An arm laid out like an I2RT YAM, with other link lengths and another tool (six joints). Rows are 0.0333 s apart.
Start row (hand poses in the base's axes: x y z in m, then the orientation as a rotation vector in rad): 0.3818, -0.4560, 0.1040, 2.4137, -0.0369, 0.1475
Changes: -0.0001, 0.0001, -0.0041, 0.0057, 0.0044, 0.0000; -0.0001, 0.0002, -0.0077, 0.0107, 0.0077, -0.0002; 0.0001, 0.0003, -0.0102, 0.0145, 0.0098, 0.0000; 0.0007, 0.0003, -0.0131, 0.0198, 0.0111, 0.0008; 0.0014, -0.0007, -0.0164, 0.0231, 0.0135, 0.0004; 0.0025, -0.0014, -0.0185, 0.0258, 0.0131, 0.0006; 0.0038, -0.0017, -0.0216, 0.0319, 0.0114, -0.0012; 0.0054, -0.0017, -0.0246, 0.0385, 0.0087, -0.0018; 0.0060, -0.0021, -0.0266, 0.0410, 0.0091, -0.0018; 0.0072, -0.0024, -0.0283, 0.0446, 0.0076, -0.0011; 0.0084, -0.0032, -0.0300, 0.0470, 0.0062, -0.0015; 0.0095, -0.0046, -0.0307, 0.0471, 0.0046, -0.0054; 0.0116, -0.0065, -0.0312, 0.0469, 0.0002, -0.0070; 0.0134, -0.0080, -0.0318, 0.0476, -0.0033, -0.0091; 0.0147, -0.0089, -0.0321, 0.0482, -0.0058, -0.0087; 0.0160, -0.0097, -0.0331, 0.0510, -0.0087, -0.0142; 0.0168, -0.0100, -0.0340, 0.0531, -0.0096, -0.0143; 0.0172, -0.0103, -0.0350, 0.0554, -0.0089, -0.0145; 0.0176, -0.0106, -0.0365, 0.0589, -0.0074, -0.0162; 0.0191, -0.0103, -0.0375, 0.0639, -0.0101, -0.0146
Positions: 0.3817, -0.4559, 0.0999, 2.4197, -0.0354, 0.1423; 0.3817, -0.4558, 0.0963, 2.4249, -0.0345, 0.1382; 0.3819, -0.4557, 0.0938, 2.4288, -0.0336, 0.1358; 0.3825, -0.4557, 0.0909, 2.4342, -0.0325, 0.1347; 0.3832, -0.4567, 0.0876, 2.4376, -0.0321, 0.1316; 0.3843, -0.4574, 0.0855, 2.4403, -0.0323, 0.1322; 0.3856, -0.4577, 0.0824, 2.4462, -0.0357, 0.1335; 0.3872, -0.4577, 0.0794, 2.4526, -0.0383, 0.1366; 0.3878, -0.4581, 0.0774, 2.4551, -0.0383, 0.1362; 0.3890, -0.4584, 0.0757, 2.4586, -0.0384, 0.1384; 0.3902, -0.4592, 0.0740, 2.4609, -0.0398, 0.1399; 0.3913, -0.4606, 0.0733, 2.4607, -0.0453, 0.1400; 0.3934, -0.4625, 0.0728, 2.4601, -0.0492, 0.1447; 0.3952, -0.4640, 0.0722, 2.4605, -0.0535, 0.1480; 0.3965, -0.4649, 0.0719, 2.4609, -0.0542, 0.1512; 0.3978, -0.4657, 0.0709, 2.4632, -0.0625, 0.1522; 0.3986, -0.4660, 0.0700, 2.4652, -0.0632, 0.1533; 0.3990, -0.4663, 0.0690, 2.4675, -0.0633, 0.1524; 0.3994, -0.4666, 0.0675, 2.4710, -0.0650, 0.1498; 0.4009, -0.4663, 0.0665, 2.4759, -0.0648, 0.1540
